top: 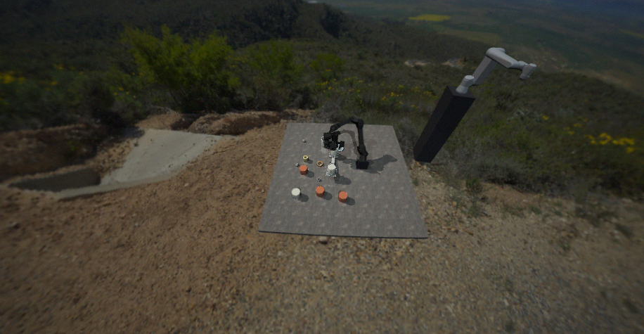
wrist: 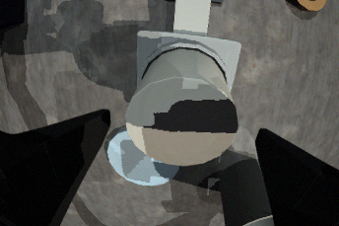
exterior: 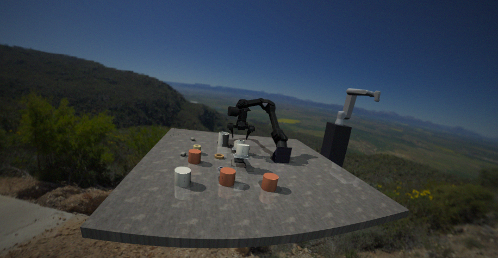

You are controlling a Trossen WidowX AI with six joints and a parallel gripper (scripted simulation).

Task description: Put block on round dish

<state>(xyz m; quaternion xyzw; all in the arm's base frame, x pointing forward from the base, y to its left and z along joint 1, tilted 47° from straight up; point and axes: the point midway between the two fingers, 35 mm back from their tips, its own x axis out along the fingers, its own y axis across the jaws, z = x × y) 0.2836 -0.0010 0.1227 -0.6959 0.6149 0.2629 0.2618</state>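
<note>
Now: gripper tip 60 mm above the teal block. Round my gripper tip: grey balance: 130 mm to the left, 60 mm below, 10 mm behind; then round dish: 120 mm to the right, 90 mm below, 40 mm behind.
</note>
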